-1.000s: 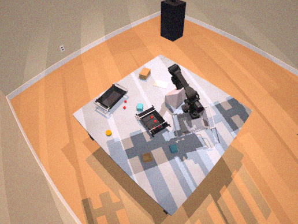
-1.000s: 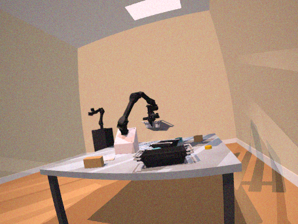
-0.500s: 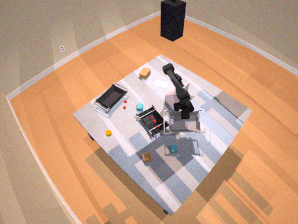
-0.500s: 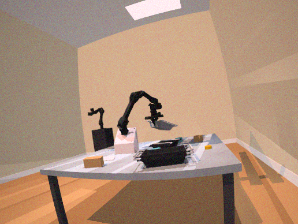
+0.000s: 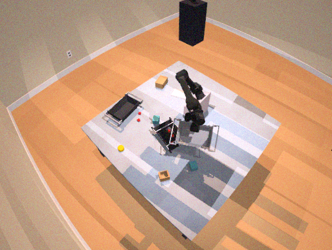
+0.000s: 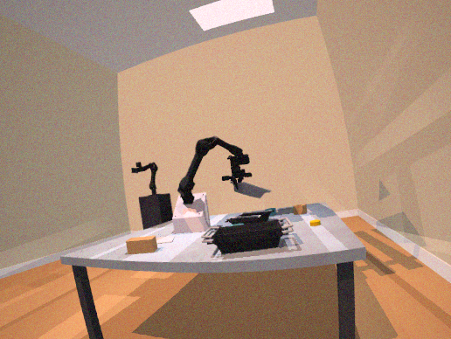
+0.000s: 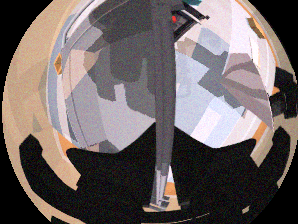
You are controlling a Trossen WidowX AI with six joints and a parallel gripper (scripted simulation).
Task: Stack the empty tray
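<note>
Right now my gripper tip is 60 mm short of the grey tray, 40 mm to the right of it and 10 mm below it. The rest, counted from my gripper tip: yellow disc 440 mm ahead, 370 mm to the right, 190 mm below; then orange block 300 mm behind, 670 mm to the right, 170 mm below; then brown box 370 mm ahead, 40 mm to the left, 190 mm below.
</note>
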